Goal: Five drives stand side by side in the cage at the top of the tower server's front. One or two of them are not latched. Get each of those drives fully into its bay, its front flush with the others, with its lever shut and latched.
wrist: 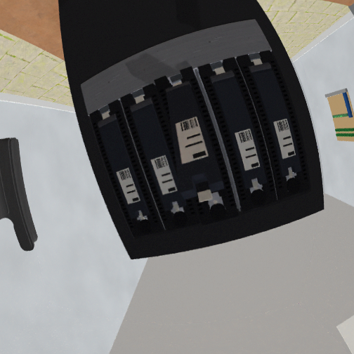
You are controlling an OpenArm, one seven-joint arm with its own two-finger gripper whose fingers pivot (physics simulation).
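The cage point(227, 220) holds five drives side by side in the tower server's front. The middle drive point(186, 107) shows a larger label than the others, and its lever point(202, 177) stands out at the lower end, with a pale tab in front of the metal catch point(216, 201). How far its body sits in the bay is hard to tell. The two left drives point(111, 145) point(146, 130) and the two right drives point(227, 105) point(267, 95) look even, with levers lying flat. My gripper point(182, 240) is open and empty, back from the drives; one finger shows at the left edge.
The black tower casing point(115, 30) surrounds the cage, with a grey metal strip point(175, 52) above the drives. A tan item with green and blue stripes point(342, 120) lies at the right edge. A brown surface and yellowish tiles show behind the tower.
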